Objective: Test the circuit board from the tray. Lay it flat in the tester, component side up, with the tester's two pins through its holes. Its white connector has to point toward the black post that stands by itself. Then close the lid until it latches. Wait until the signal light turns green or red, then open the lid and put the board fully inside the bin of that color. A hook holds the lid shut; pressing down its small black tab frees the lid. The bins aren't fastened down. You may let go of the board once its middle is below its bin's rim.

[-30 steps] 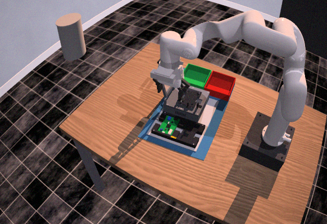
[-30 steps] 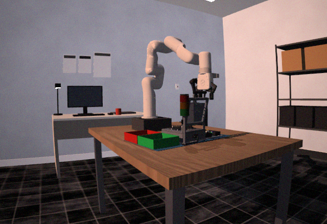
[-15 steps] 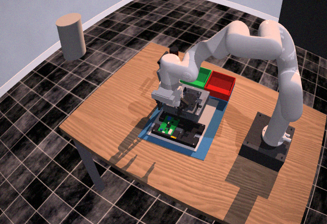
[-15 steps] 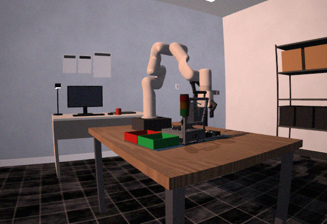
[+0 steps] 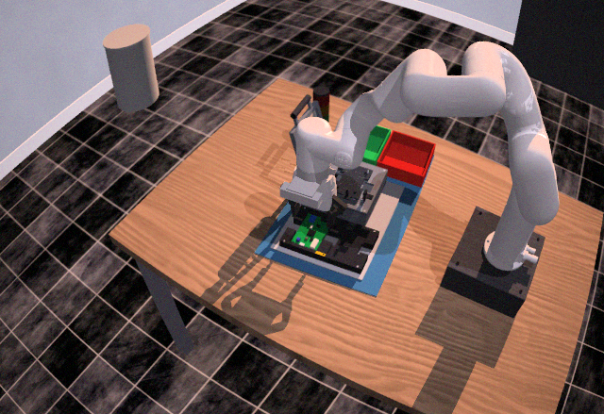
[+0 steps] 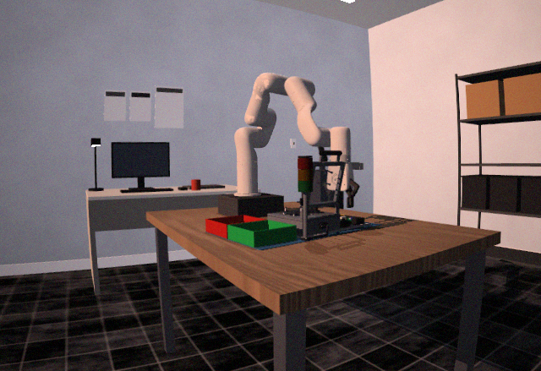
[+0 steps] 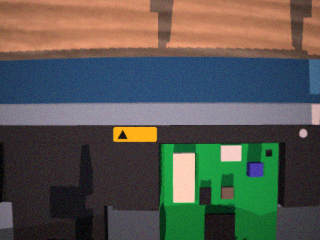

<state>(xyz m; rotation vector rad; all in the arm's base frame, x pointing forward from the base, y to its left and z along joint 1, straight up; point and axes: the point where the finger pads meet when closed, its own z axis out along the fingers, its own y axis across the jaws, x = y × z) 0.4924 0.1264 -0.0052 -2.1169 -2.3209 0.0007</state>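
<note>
The green circuit board lies 60 mm below my hand. Round my hand: black block (90 mm behind, 120 mm to the right, 10 mm above); green bin (40 mm ahead, 370 mm to the right, 70 mm below); clear lid (100 mm ahead, 160 mm to the right, 100 mm above).
</note>
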